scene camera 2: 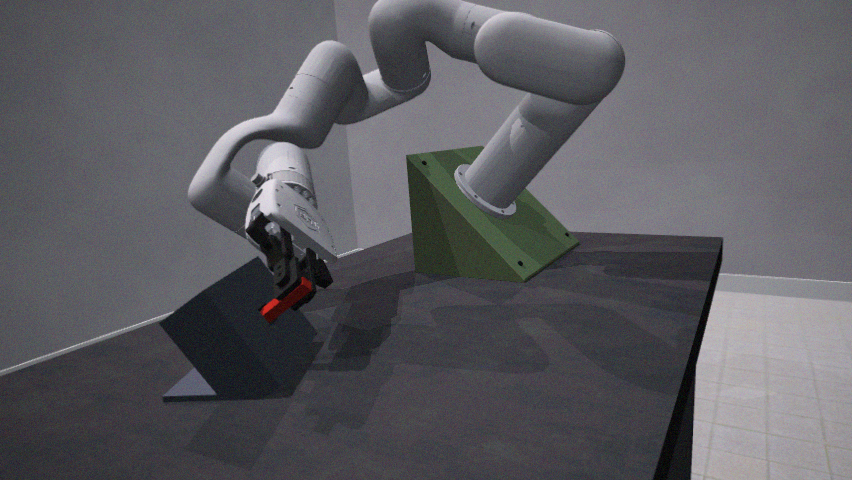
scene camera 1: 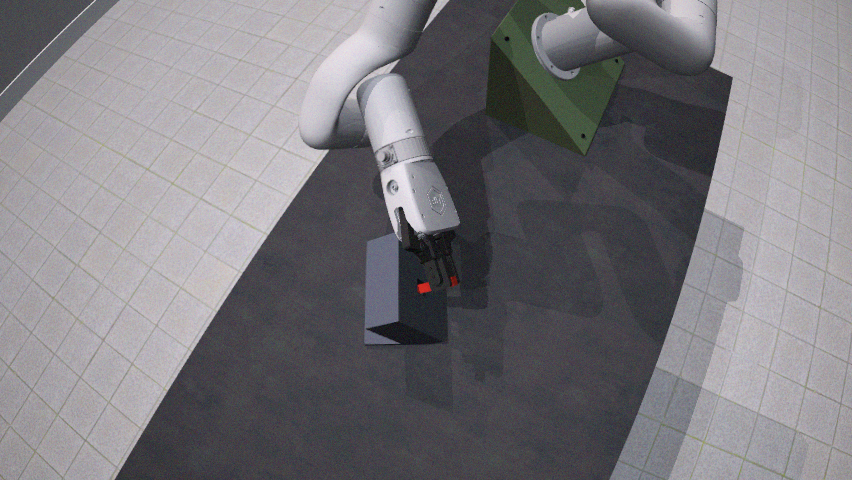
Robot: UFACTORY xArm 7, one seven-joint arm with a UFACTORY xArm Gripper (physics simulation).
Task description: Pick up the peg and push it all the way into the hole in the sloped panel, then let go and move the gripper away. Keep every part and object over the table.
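Places are measured from the arm's base along level axes (x right, y ahead, z up), in centimetres.
Pixels of known places: gripper, fingertip midpoint: (scene camera 2: 295,296) (scene camera 1: 446,287); arm's base, link origin: (scene camera 2: 484,193) (scene camera 1: 555,47).
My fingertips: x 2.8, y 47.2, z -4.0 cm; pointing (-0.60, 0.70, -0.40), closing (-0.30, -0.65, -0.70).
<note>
Ahead of a thing's pixels: the offset from my fingertips to its middle. "spot": to the spot under its first point. Level surfaces: height alone.
The red peg @[dx +2.3, dy +0.2, dz -1.1 cm] (scene camera 1: 423,288) (scene camera 2: 279,307) is held tilted at the sloped face of the blue-grey panel block @[dx +6.1, dy +1.6, dz -3.4 cm] (scene camera 1: 381,286) (scene camera 2: 220,345). Its lower end is close to the dark hole @[spot: dx +4.1, dy -0.3, dz -1.7 cm] (scene camera 1: 419,280), which shows in part beside it in scene camera 1. Much of the peg stands outside the panel; whether its tip is inside the hole cannot be told. My gripper (scene camera 1: 444,280) (scene camera 2: 296,290) is shut on the peg, with its black fingers around the upper part and a bit of red showing on their far side. The fingers hide part of the peg and of the sloped face.
The green wedge-shaped base (scene camera 1: 512,101) (scene camera 2: 441,238) carries the arm at the back of the dark table @[dz -7.9 cm] (scene camera 1: 310,417) (scene camera 2: 476,417). The arm reaches over the table towards the panel block. The table's right edge shows in scene camera 2.
</note>
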